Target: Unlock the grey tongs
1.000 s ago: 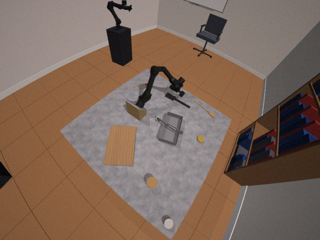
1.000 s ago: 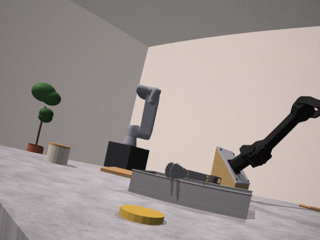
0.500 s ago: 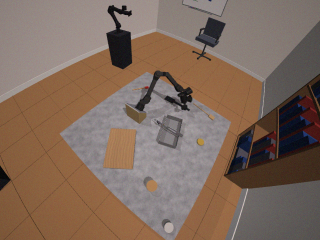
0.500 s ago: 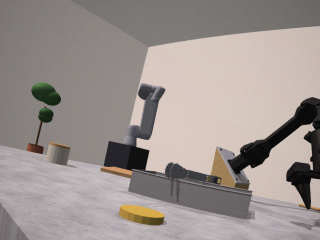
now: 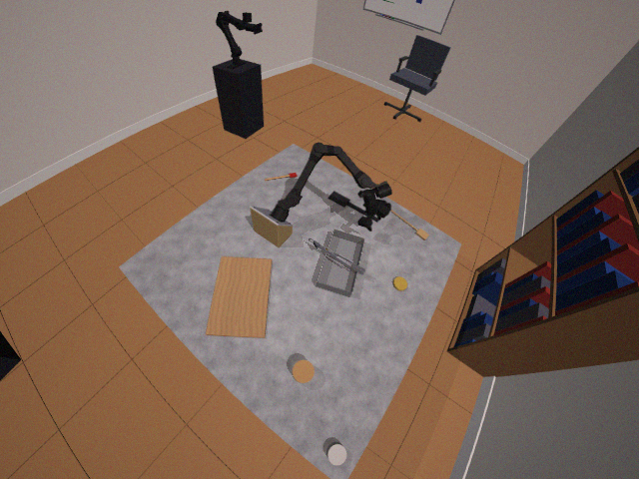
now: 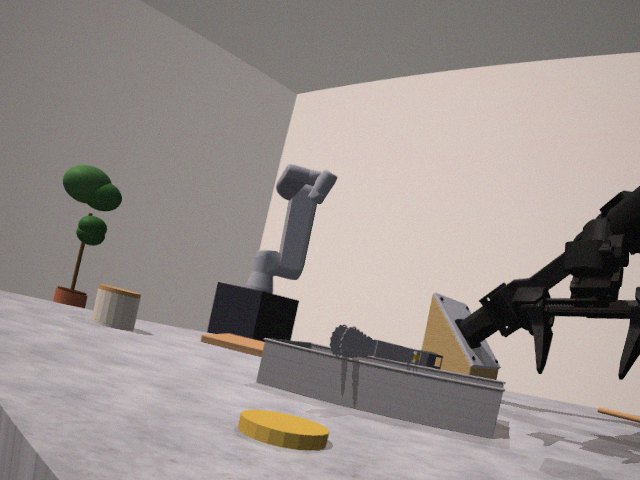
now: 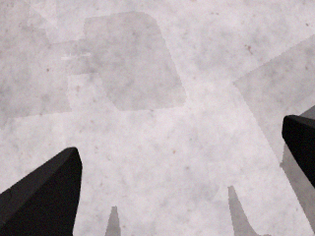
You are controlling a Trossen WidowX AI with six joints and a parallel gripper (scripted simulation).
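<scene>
Right now the grey roasting tin is 60 mm behind my gripper tip, 250 mm to the right of it and 60 mm below it. Also, from my gripper tip: yellow disc 240 mm ahead, 190 mm to the right, 80 mm below; black spatula 180 mm behind, 130 mm to the left, 90 mm below; yellow lock piece 150 mm behind, 250 mm to the right, 20 mm below.
</scene>
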